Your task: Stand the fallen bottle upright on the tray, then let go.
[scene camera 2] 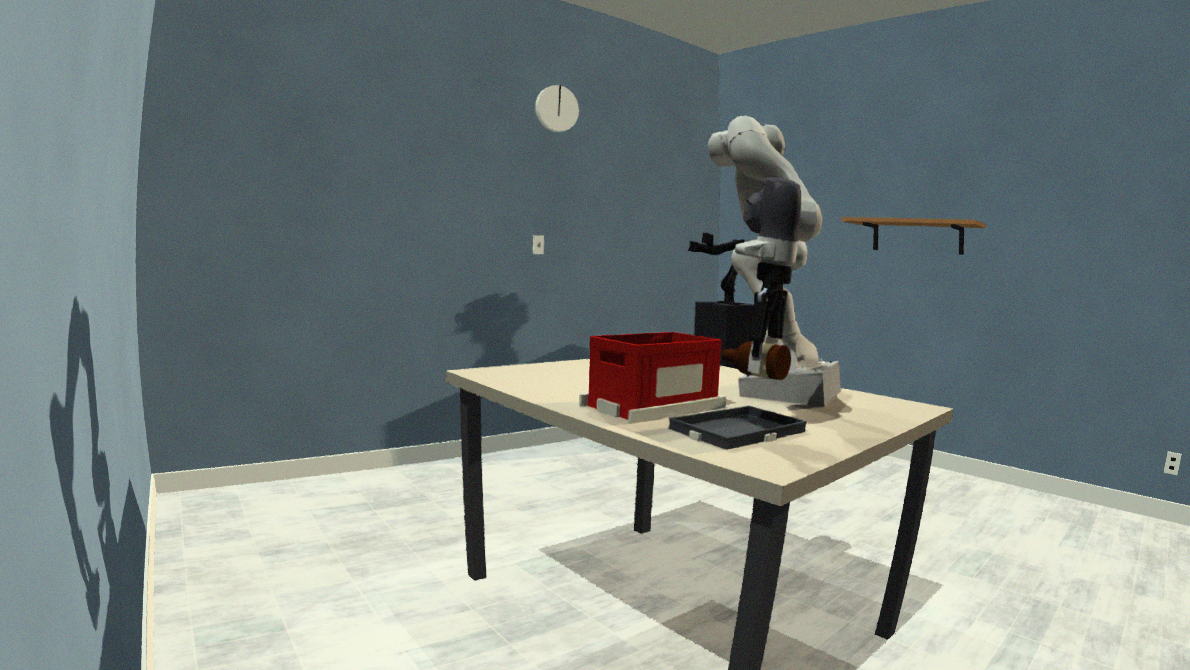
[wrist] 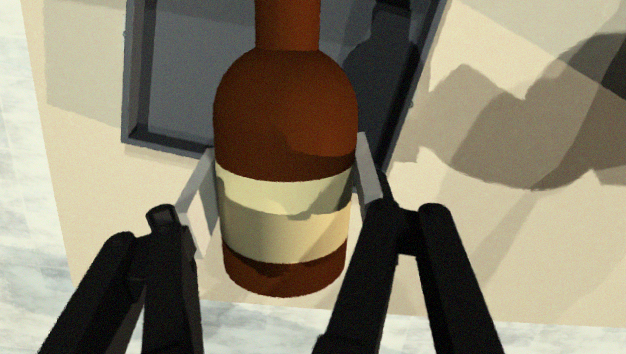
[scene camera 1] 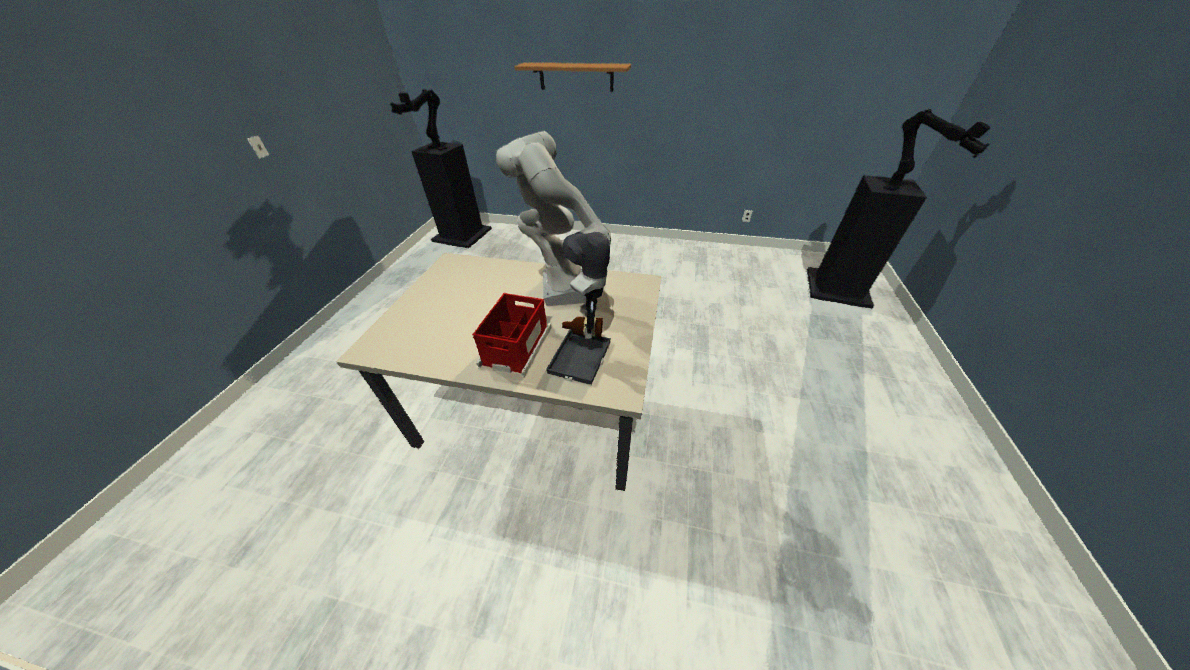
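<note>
The brown bottle [scene camera 1: 571, 325] [scene camera 2: 778, 362] [wrist: 285, 120] with a cream label lies on its side in the air. In both scene views its neck points left and its base right. My gripper [scene camera 1: 590, 327] [scene camera 2: 765, 356] [wrist: 287, 160] is shut on the bottle, with one pale pad on each side around the label. The dark tray [scene camera 1: 569, 378] [scene camera 2: 745, 438] [wrist: 185, 75] lies on the table, lower than the bottle. In scene view 1 the bottle shows at the tray's far edge. In the wrist view the bottle hides part of the tray.
A red crate [scene camera 1: 499, 352] [scene camera 2: 616, 384] stands on the table [scene camera 1: 433, 307] [scene camera 2: 524, 384] to the left of the tray in both scene views. The arm's base [scene camera 1: 559, 291] [scene camera 2: 778, 387] is behind the bottle. Black pedestals with small arms stand on the floor beyond the table.
</note>
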